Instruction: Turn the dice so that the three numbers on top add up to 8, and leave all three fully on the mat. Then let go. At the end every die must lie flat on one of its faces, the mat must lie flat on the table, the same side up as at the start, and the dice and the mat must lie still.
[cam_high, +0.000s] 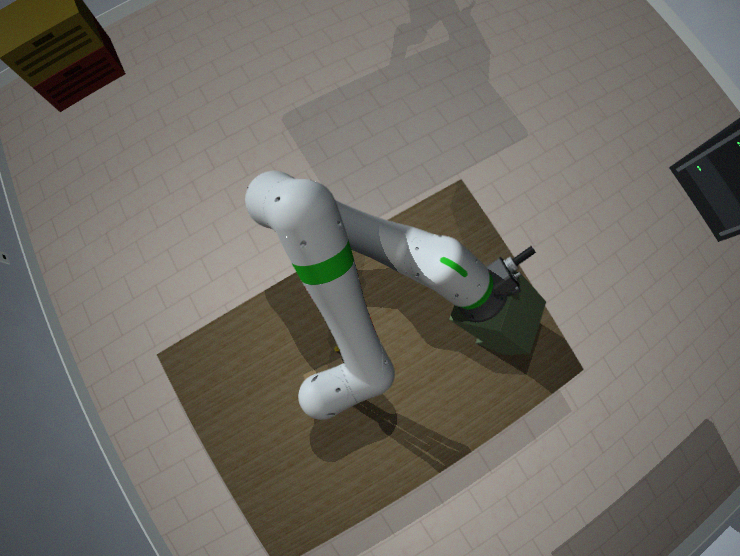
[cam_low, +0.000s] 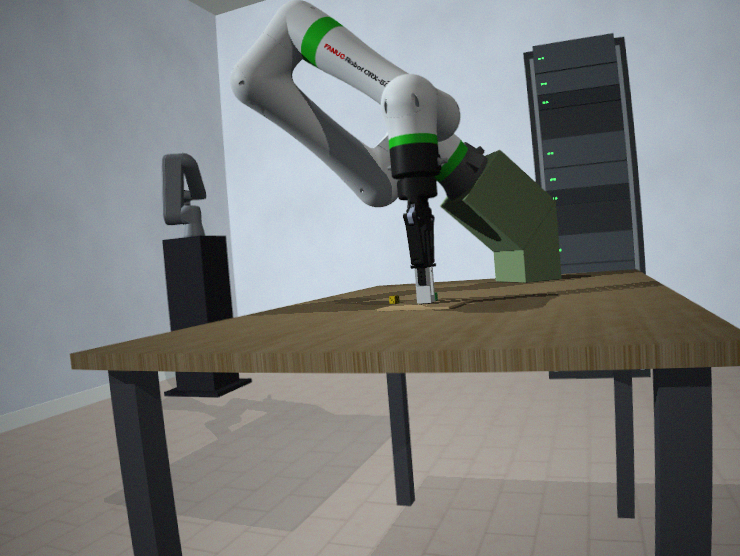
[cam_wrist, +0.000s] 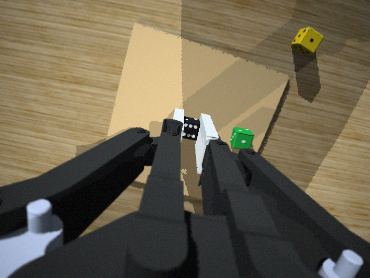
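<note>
Right now my hand is 3 cm above the black die. Round my hand: tan mat 4 cm below; yellow die 9 cm behind, 9 cm to the right, 3 cm below; green die 5 cm behind, 3 cm below.
</note>
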